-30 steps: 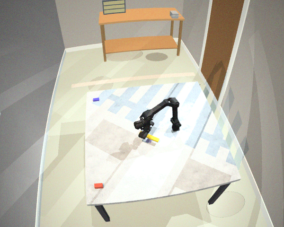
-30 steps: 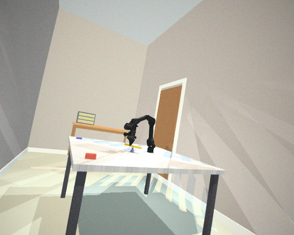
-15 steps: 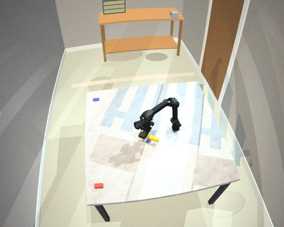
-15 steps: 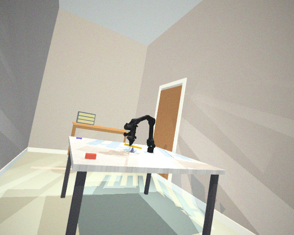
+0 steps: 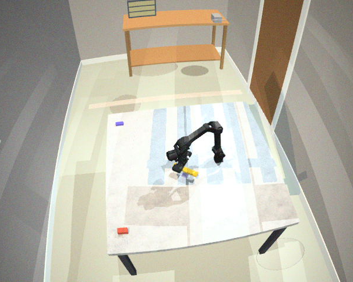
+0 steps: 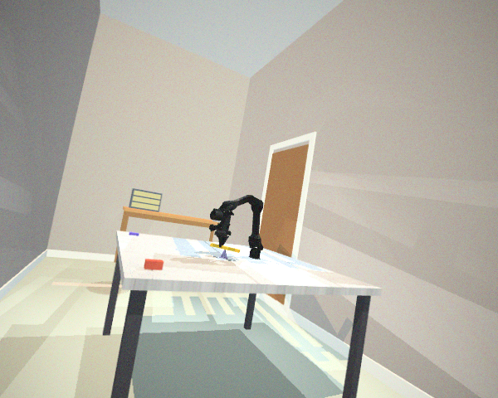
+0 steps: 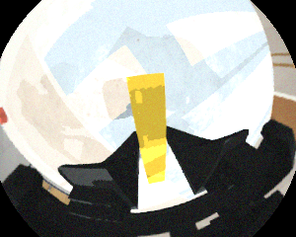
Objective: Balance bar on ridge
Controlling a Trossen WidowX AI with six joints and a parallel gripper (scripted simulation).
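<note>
Now: gripper tip 20 mm to the right of the yellow bar and 20 mm past it. The rest, counted from my gripper tip: blue block 580 mm to the right, 450 mm ahead, 50 mm below; then red block 450 mm ahead, 420 mm to the left, 40 mm below.
</note>
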